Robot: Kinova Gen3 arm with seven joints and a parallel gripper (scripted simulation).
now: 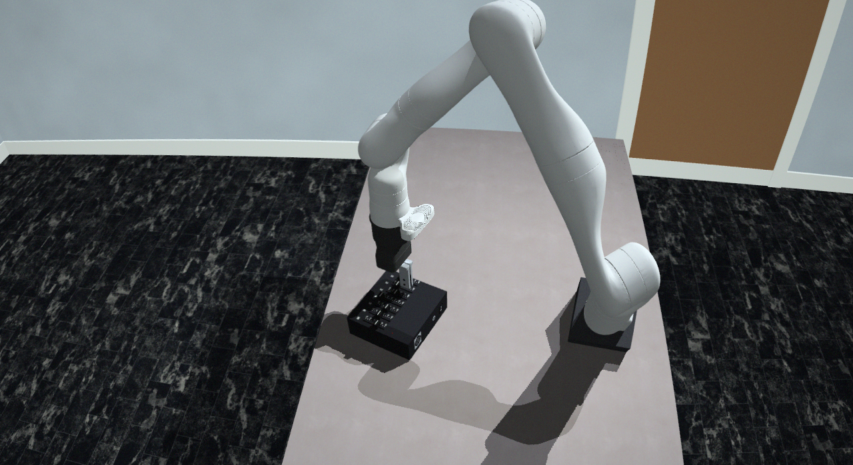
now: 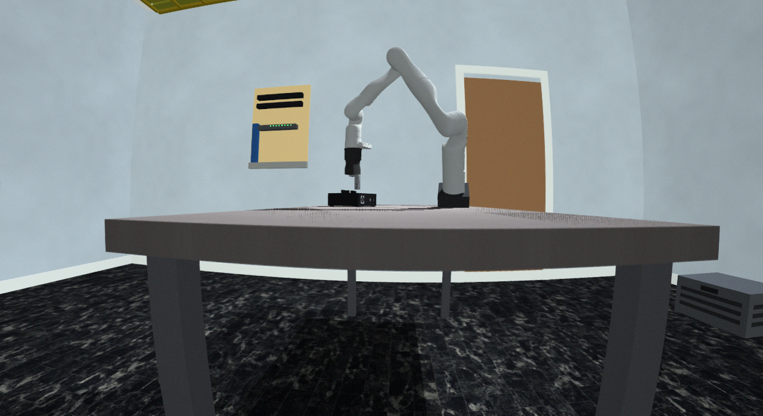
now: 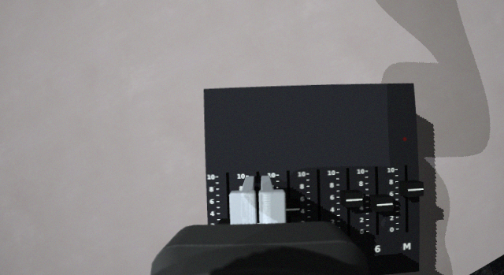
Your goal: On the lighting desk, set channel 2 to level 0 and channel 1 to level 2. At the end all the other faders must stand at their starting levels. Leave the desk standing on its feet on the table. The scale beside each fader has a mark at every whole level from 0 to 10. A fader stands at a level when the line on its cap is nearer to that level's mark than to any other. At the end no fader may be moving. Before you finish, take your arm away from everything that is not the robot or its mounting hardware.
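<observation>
The channel 2 cap lies 20 mm ahead of my hand and 30 mm below it. The rest, counted from my hand: channel 3 cap: 20 mm ahead, 20 mm to the left, 30 mm below; then channel 4 cap: 40 mm ahead, 40 mm to the left, 30 mm below; then channel 1 cap: 20 mm ahead, 30 mm to the right, 30 mm below.
</observation>
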